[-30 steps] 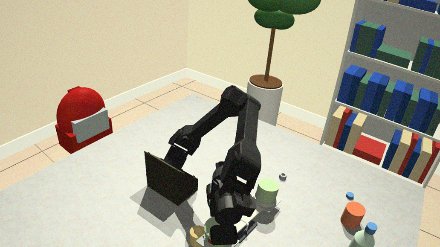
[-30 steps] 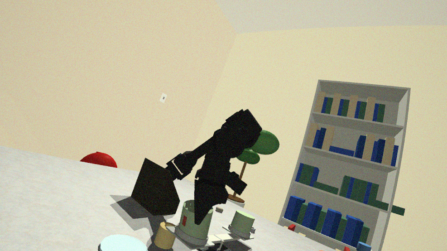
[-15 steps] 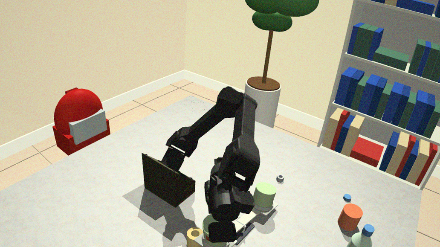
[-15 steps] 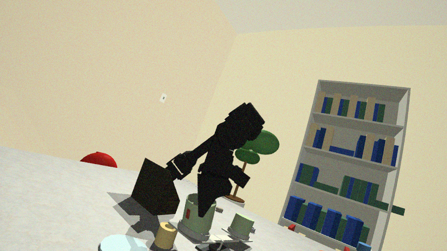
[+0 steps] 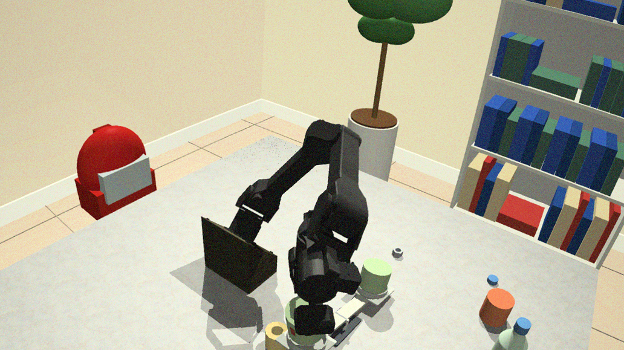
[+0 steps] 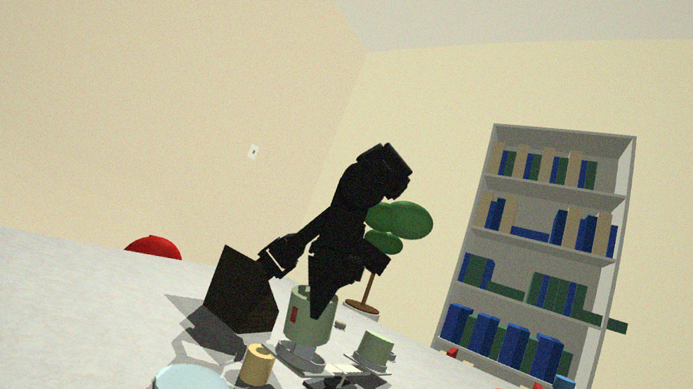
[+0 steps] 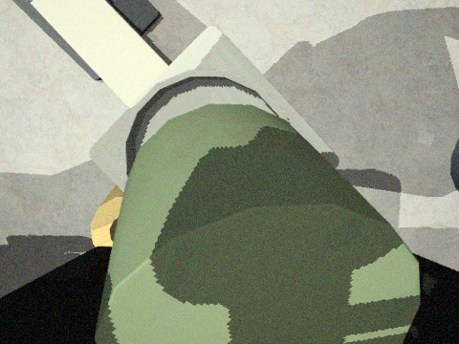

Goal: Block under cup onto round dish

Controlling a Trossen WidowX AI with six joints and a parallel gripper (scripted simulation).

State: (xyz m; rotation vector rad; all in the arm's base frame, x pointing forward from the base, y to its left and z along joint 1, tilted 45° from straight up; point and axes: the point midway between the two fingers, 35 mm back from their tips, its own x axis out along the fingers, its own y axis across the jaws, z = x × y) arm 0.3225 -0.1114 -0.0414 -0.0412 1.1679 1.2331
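Right now the block is 20 mm to the left of my gripper tip and 70 mm below it. Round my gripper tip: small balance (10 mm behind, 140 mm to the left, 130 mm below); then yellow roll (80 mm behind, 130 mm below); then pale blue round dish (70 mm behind, 110 mm to the right, 150 mm below).
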